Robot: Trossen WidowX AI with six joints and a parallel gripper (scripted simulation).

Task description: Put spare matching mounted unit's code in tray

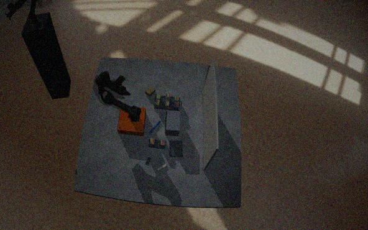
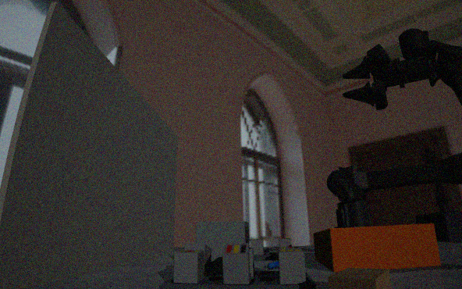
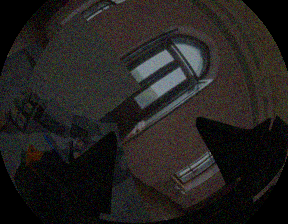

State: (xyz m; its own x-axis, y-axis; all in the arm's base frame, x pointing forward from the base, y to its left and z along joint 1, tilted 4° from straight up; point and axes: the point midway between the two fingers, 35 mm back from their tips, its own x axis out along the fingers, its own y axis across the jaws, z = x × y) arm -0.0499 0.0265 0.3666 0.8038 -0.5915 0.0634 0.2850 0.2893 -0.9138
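My gripper tip is now 220 mm short of the spare block, 150 mm to the right of it and 400 mm above it. From my gripper tip the other things lie so: dark square tray (320 mm ahead, 230 mm to the right, 440 mm below); then tan block (170 mm ahead, 280 mm to the left, 430 mm below); then mounted unit (320 mm ahead, 40 mm to the right, 390 mm below).
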